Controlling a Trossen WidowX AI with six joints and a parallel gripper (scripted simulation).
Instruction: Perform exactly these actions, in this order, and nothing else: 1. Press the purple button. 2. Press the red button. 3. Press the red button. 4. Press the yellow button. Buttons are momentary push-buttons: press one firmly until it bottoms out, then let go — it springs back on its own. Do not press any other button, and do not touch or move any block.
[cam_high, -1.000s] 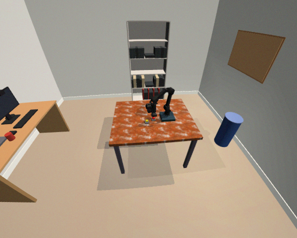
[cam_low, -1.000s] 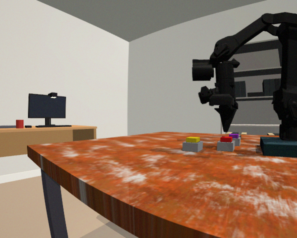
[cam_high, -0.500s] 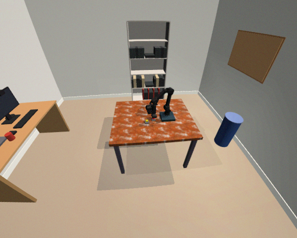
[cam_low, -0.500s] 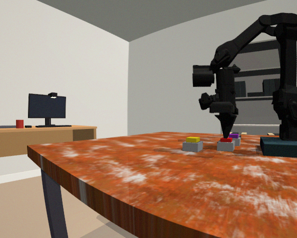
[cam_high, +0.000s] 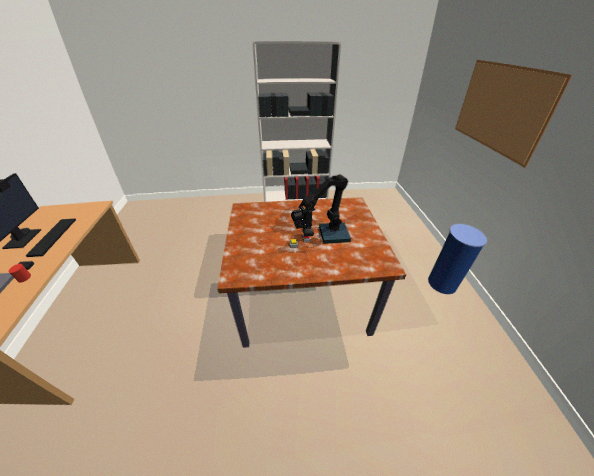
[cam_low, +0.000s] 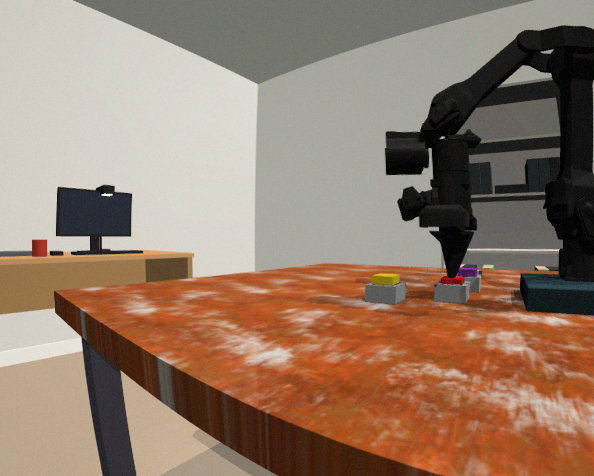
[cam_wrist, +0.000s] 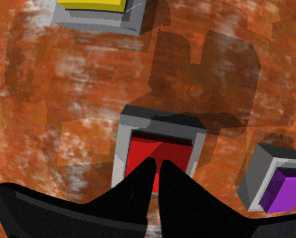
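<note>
Right now my gripper tip is 1 cm above the red button. The rest, counted from my gripper tip: yellow button: 9 cm ahead, 5 cm to the left; then purple button: 1 cm behind, 10 cm to the right.
</note>
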